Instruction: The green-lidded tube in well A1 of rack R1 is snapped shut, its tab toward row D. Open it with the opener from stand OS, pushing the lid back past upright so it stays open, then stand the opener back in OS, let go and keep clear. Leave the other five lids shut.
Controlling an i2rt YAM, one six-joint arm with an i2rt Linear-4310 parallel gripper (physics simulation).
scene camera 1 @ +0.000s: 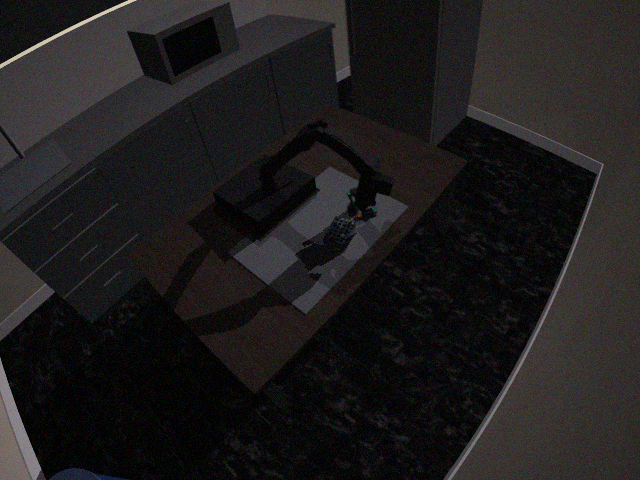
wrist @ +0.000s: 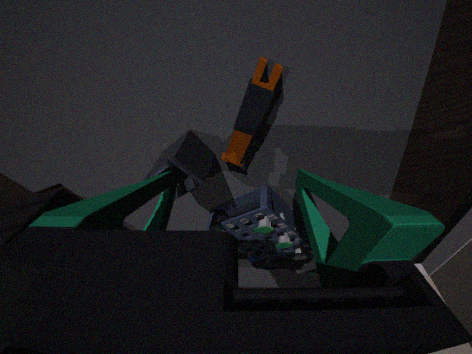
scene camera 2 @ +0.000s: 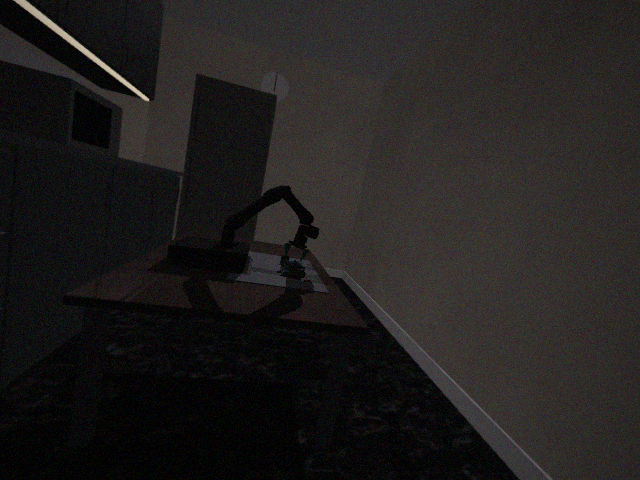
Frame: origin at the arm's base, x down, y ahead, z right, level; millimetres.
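Seen in the pictures: gripper, fingertip midpoint: [scene camera 1: 359, 213] [wrist: 236, 176]; arm's base, origin of the base link: [scene camera 1: 271, 188] [scene camera 2: 226, 245].
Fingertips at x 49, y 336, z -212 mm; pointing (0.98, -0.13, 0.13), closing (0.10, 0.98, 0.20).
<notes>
Offsets run from my fingertips to a thing's top centre. Level surfaces: height alone.
My gripper [scene camera 1: 361, 207] [scene camera 2: 294, 257] [wrist: 236, 176] is open and empty, green fingers pointing down above the mat near the rack. The opener {dy +13, dx +21, dz -32 mm} [wrist: 252, 107] seems to lie on the mat beyond the fingertips, its orange forked end away from me; an orange bit of the opener [scene camera 1: 359, 215] shows in scene camera 1. A dark box-like holder, apparently stand OS {dy -47, dx -10, dz -7 mm} [wrist: 192, 155], is left of the opener, partly behind the left finger. Rack R1 {dy +16, dx -12, dz +122 mm} [scene camera 1: 342, 230] [scene camera 2: 293, 268] [wrist: 269, 198] is low between the fingers in the wrist view. Two green lids {dy +17, dx -12, dz +62 mm} [wrist: 263, 230] show there; their state and wells cannot be told.
A pale mat {dx +30 mm} [scene camera 1: 268, 260] [scene camera 2: 263, 280] lies on the brown table {dx +32 mm} [scene camera 1: 248, 351] [scene camera 2: 134, 292]. The arm's dark base block [scene camera 1: 263, 193] [scene camera 2: 206, 256] stands at the mat's edge. A second dark object [wrist: 60, 200] shows at the wrist view's left edge. The room is dim and shadows cross the mat.
</notes>
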